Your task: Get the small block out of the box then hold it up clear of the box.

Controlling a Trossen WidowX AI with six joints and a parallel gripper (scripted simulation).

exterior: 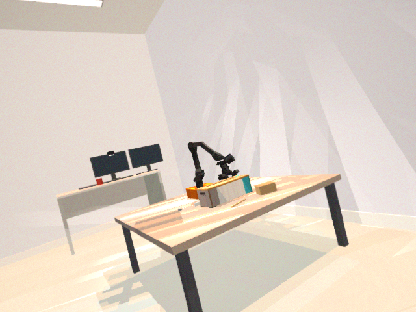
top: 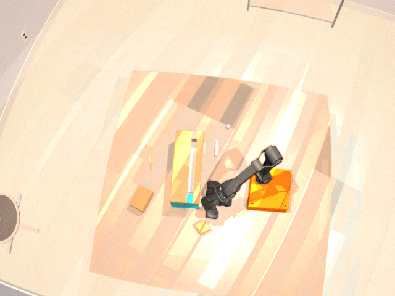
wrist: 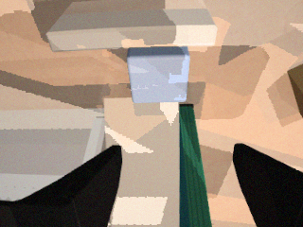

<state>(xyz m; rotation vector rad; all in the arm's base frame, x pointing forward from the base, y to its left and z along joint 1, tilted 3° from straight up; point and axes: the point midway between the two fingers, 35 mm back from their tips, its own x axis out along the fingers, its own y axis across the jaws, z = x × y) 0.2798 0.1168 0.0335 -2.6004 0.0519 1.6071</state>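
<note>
Now: gripper tip 20 mm past the pale blue block, 10 mm to the left of it and 50 mm above it. The rest, counted from my gripper tip: tan block 330 mm ahead, 30 mm to the right, 40 mm below; then thin stick 300 mm ahead, 280 mm to the right, 60 mm below.
</note>
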